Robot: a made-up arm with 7 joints.
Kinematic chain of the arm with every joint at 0, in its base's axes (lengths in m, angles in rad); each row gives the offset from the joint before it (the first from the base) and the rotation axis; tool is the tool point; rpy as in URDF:
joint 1: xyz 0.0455 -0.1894 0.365 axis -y
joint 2: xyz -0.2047 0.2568 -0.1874 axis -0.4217 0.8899 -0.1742
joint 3: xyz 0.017 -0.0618 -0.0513 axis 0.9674 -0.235 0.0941
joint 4: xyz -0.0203 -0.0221 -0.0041 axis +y
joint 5: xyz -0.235 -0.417 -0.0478 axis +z
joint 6: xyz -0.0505 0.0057 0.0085 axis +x
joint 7: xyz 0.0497 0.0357 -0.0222 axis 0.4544 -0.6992 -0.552
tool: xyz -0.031 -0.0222 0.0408 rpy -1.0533 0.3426 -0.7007
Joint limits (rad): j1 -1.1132..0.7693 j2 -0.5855..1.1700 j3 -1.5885..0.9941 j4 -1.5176..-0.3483 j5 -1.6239..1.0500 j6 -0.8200..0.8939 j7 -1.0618..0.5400
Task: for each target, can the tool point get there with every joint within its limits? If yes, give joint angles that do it. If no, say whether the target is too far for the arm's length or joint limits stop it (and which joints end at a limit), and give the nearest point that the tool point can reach.
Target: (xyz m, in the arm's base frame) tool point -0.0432 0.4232 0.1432
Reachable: no: joint limits stop it (at a limit: joint 1, joint 2, joint 3, joint 4, joint 7) | nearest point 0.2046 0.1802 0.3456 | short by 0.402 m
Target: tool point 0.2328 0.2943 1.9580
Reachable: no: too far | nearest point 0.0257 -0.0826 0.8954 | short by 1.146 m
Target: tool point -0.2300 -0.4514 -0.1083
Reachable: yes | joints 0.0965 -0.0453 -0.0866 -1.0584 0.8191 0.3241 -0.3105
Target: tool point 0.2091 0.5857 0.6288
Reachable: no: joint limits stop it (at a limit: joint 2, joint 3, joint 4, joint 6, joint 7) | nearest point 0.1681 0.1898 0.5626 | short by 0.404 m
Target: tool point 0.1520 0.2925 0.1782
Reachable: no: joint limits stop it (at a limit: joint 1, joint 2, joint 3, joint 4, joint 5, joint 7) | nearest point 0.2146 0.1787 0.3352 | short by 0.204 m
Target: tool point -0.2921 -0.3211 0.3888
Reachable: yes | joints 0.2592 -0.0162 -1.3008 -1.2333 -0.0914 0.3010 -0.4317
